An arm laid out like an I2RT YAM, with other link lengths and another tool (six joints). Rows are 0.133 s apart.
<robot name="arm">
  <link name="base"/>
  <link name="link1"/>
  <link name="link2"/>
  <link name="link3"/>
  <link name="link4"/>
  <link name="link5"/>
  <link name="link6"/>
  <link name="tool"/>
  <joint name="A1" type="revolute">
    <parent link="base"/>
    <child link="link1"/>
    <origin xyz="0 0 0.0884"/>
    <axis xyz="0 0 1"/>
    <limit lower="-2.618" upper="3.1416"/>
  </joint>
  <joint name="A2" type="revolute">
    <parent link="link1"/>
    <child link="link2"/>
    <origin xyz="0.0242 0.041 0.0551"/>
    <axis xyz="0 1 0"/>
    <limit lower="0" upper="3.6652"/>
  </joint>
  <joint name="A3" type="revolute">
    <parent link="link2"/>
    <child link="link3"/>
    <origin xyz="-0.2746 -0.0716 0"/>
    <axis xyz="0 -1 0"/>
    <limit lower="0" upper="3.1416"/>
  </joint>
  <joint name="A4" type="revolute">
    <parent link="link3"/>
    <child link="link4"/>
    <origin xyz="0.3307 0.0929 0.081"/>
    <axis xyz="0 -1 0"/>
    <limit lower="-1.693" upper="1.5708"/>
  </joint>
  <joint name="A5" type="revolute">
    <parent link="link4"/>
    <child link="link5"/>
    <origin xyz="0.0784 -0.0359 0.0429"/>
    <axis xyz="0 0 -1"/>
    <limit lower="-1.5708" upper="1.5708"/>
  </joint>
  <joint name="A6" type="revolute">
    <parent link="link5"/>
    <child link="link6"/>
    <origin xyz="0.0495 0 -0.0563"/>
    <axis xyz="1 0 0"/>
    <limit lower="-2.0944" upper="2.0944"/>
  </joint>
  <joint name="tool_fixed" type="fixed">
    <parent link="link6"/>
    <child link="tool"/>
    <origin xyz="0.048 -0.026 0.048" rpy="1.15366 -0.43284 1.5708"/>
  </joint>
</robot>
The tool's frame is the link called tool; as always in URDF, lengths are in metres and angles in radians.
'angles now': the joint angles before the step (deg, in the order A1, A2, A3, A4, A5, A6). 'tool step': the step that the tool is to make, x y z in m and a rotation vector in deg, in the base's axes. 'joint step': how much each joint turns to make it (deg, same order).
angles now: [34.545, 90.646, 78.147, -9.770, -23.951, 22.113]
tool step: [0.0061, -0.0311, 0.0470, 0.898, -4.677, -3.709]
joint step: [-2.948, -2.862, 2.884, -1.949, 1.341, -1.547]
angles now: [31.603, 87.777, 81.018, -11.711, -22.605, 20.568]
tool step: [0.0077, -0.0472, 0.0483, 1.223, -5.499, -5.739]
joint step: [-4.713, -3.168, 2.412, -0.697, 1.436, -1.370]
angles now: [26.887, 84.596, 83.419, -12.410, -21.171, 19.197]
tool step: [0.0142, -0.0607, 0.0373, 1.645, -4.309, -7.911]
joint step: [-6.653, -1.845, 2.224, 0.549, 1.279, 0.039]
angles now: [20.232, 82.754, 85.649, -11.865, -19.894, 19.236]
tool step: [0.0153, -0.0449, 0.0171, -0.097, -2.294, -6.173]
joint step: [-5.267, 0.498, 2.275, 0.150, 1.007, -0.691]
